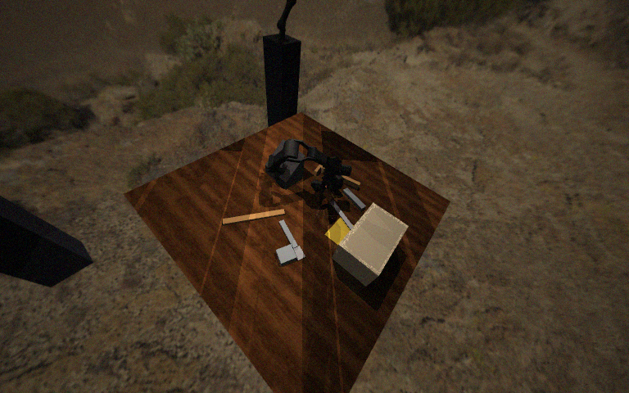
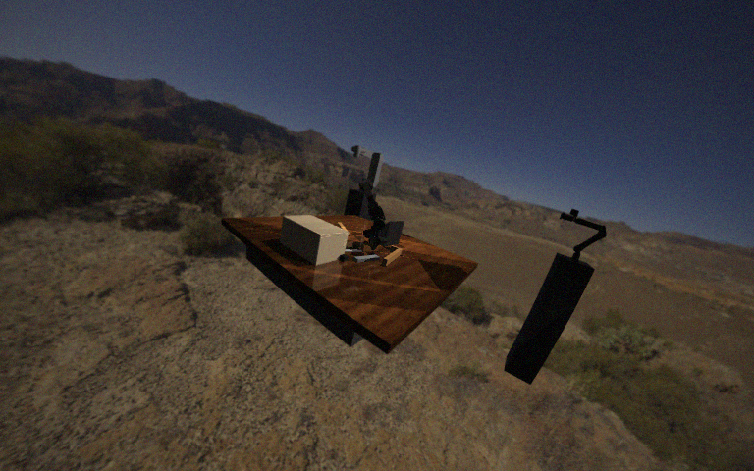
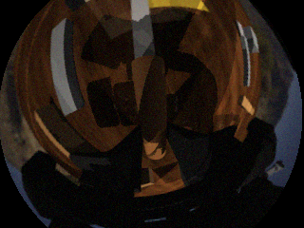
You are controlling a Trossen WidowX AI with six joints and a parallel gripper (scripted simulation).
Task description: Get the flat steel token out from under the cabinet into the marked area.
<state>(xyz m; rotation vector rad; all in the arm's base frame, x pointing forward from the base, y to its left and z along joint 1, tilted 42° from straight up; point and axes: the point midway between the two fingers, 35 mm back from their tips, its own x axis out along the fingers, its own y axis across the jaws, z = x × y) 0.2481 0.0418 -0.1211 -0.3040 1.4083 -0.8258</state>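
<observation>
My gripper tip is 15 cm short of the grey bar and 8 cm to the right of it. Also, from my gripper tip: steel token 34 cm ahead, 17 cm to the right; then wooden stick 15 cm behind, 39 cm to the right; then grey scraper 9 cm ahead, 36 cm to the right.
</observation>
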